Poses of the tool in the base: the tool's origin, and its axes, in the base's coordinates. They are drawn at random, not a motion.
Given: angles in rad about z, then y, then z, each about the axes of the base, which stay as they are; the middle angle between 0 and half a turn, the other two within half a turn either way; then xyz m.
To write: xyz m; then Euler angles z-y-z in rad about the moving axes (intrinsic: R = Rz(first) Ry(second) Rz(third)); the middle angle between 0 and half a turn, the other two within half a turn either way. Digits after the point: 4 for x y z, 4 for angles.
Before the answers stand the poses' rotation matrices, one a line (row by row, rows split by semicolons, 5 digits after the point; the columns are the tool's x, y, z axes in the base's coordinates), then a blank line. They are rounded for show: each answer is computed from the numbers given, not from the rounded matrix.
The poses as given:
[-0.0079 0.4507 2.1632 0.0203 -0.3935 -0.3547]
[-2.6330 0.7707 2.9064 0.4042 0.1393 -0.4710]
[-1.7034 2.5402 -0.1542 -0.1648 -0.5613 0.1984]
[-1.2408 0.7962 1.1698 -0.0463 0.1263 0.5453]
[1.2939 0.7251 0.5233 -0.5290 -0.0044 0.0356]
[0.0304 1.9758 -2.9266 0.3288 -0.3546 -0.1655]
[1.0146 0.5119 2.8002 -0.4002 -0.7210 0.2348]
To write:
-0.49603 -0.83355 -0.24322; 0.75115 -0.55244 0.36137; -0.43558 -0.00344 0.90014
0.72284 -0.13619 -0.67746; 0.32752 0.93079 0.16234; 0.60846 -0.33923 0.71742
-0.04452 -0.82792 0.55908; -0.99620 -0.00512 -0.08690; 0.07481 -0.56082 -0.82455
0.95946 -0.04005 0.27897; -0.16061 0.73568 0.65801; -0.23159 -0.67614 0.69943
-0.30349 -0.76020 0.57446; 0.93543 -0.12299 0.33143; -0.18130 0.63795 0.74843
0.39126 0.20154 -0.89794; 0.05433 -0.97908 -0.19608; -0.91868 0.02794 -0.39402
-0.71806 0.52092 -0.46157; -0.64615 -0.74538 0.16400; -0.25861 0.41600 0.87182

[0.0203 -0.3935 -0.3547 2.1632 0.4507 -0.0079]
[0.4042 0.1393 -0.4710 2.9064 0.7707 -2.6330]
[-0.1648 -0.5613 0.1984 -0.1542 2.5402 -1.7034]
[-0.0463 0.1263 0.5453 1.1698 0.7962 -1.2408]
[-0.5290 -0.0044 0.0356 0.5233 0.7251 1.2939]
[0.3288 -0.3546 -0.1655 -2.9266 1.9758 0.0304]
[-0.4002 -0.7210 0.2348 2.8002 0.5119 1.0146]

